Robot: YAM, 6 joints.
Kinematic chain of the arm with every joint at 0, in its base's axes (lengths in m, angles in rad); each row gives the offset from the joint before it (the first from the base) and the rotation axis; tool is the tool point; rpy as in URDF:
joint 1: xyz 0 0 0.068 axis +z
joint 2: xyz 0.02 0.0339 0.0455 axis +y
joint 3: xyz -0.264 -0.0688 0 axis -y
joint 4: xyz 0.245 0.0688 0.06 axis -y
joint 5: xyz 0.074 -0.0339 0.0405 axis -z
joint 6: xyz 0.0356 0 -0.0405 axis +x
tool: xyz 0 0 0 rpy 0 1.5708 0
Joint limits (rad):
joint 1: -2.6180..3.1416
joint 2: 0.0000..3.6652
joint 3: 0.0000..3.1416
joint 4: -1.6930..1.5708
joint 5: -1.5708..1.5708
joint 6: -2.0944..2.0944
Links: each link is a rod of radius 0.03 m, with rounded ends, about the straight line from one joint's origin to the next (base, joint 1, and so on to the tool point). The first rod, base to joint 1, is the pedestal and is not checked.
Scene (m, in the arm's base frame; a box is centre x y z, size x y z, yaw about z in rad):
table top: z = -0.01
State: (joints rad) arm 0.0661 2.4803 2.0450 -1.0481 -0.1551 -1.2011
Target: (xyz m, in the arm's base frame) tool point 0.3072 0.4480 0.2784
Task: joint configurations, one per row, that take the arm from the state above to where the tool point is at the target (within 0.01 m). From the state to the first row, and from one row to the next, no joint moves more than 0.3 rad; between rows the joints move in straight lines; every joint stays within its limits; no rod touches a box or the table.
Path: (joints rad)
1: 0.3629 2.4591 2.1723 -0.9454 -0.1709 -1.2011
2: 0.6597 2.4380 2.2996 -0.8427 -0.1868 -1.2011
3: 0.9565 2.4168 2.4269 -0.7400 -0.2026 -1.2011

